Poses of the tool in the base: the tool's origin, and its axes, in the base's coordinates. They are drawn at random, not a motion.
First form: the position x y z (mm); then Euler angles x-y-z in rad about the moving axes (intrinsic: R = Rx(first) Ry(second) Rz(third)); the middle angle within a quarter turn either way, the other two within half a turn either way.
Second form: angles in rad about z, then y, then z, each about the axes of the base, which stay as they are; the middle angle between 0 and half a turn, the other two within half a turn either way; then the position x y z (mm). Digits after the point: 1 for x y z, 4 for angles.
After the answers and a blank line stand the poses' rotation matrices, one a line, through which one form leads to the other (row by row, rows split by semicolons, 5 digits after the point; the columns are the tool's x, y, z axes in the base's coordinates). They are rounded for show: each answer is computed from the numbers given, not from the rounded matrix.
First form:
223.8 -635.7 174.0 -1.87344 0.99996 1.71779
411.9 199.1 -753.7 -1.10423 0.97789 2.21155
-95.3 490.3 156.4 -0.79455 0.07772 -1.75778
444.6 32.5 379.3 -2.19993 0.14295 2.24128
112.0 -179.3 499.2 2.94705 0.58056 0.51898
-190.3 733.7 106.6 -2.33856 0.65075 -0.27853
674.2 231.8 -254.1 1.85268 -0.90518 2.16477
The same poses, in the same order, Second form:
-0.1099 1.7325 0.5499 223.8 -635.7 174.0
1.0364 1.3167 0.5417 411.9 199.1 -753.7
3.0307 0.7975 1.4621 -95.3 490.3 156.4
0.5672 2.1925 1.3946 444.6 32.5 379.3
-2.9675 2.5329 -0.2866 112.0 -179.3 499.2
-2.3785 2.1563 0.7571 -190.3 733.7 106.6
-2.7716 1.7434 -2.4954 674.2 231.8 -254.1

-0.07914 -0.53451 0.84145; -0.17719 0.83820 0.51578; -0.98099 -0.10828 -0.16104
-0.33403 -0.44794 0.82932; 0.80338 0.32486 0.49905; -0.49296 0.83296 0.25135
-0.18533 0.97960 0.07764; -0.67810 -0.18468 0.71139; 0.71122 0.07920 0.69849
-0.61503 -0.77553 0.14246; -0.38949 0.45589 0.80029; -0.68560 0.43671 -0.58244
0.72606 -0.41473 0.54849; -0.39457 -0.90454 -0.16164; 0.56317 -0.09905 -0.82038
0.76497 0.21875 0.60578; -0.22809 -0.78759 0.57243; 0.60233 -0.57606 -0.55259
-0.34561 -0.51177 -0.78654; 0.19230 0.78177 -0.59317; 0.91846 -0.35626 -0.17178

